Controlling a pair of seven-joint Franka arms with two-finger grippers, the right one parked.
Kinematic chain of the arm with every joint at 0, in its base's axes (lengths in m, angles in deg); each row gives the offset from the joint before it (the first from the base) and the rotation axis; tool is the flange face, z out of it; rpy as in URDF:
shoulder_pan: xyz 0 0 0.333 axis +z
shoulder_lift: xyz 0 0 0 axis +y
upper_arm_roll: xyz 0 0 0.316 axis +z
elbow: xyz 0.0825 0 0 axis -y
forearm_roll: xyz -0.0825 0 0.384 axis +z
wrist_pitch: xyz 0 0 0 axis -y
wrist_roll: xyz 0.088 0 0 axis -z
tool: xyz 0 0 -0.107 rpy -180 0 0
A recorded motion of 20 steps. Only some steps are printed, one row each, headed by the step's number.
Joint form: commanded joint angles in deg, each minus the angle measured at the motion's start. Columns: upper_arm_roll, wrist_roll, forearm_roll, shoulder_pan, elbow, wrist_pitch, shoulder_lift.
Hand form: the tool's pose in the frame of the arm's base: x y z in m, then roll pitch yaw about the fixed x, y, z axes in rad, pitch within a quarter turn. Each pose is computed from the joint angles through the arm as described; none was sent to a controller.
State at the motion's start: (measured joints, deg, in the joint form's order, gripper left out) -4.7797 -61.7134 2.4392 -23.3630 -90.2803 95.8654 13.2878
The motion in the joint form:
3: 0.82 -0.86 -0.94 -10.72 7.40 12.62 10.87
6: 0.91 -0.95 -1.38 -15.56 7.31 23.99 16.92
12: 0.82 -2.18 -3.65 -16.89 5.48 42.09 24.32
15: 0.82 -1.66 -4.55 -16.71 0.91 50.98 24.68
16: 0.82 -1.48 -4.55 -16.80 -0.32 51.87 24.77
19: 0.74 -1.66 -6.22 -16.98 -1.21 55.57 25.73
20: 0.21 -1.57 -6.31 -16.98 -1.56 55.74 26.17
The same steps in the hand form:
3: 0.5464 -0.4156 0.4497 3.1168 -0.0092 0.4267
6: 0.5315 -0.4791 0.3939 3.0292 -0.0389 0.3519
12: 0.5373 -0.5090 0.3182 2.8706 -0.0642 0.3861
15: 0.5340 -0.5029 0.2934 2.8042 -0.0852 0.4014
16: 0.5300 -0.5011 0.2840 2.8115 -0.0834 0.3964
19: 0.5283 -0.5024 0.2722 2.7736 -0.0743 0.4213
20: 0.5230 -0.5052 0.2644 2.7807 -0.0641 0.4132

